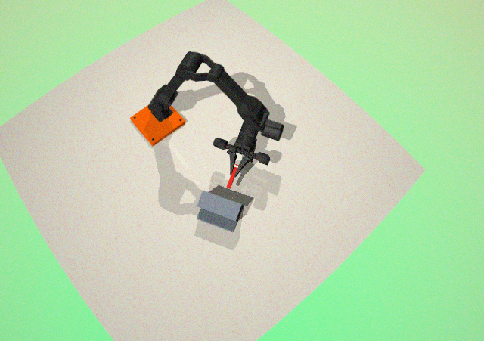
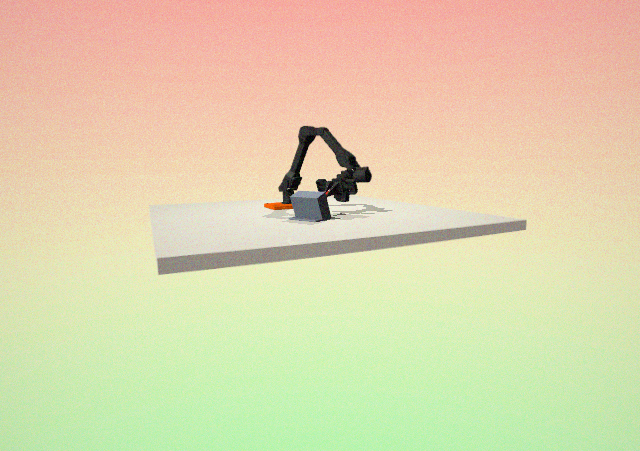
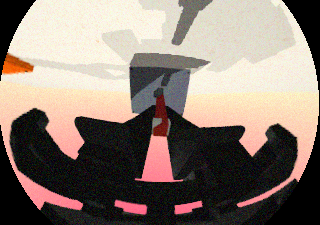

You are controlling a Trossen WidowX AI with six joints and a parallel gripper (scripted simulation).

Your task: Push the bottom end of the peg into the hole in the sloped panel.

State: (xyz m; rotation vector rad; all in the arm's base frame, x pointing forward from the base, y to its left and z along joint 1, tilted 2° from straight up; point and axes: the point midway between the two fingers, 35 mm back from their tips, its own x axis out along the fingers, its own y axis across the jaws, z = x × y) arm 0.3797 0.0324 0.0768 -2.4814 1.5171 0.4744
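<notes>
Right now my gripper tip is 90 mm to the left of the grey sloped panel, 40 mm short of it and 40 mm above it. From my gripper tip the other things lie so: red peg (10 mm to the left, 10 mm behind, 10 mm above).
</notes>
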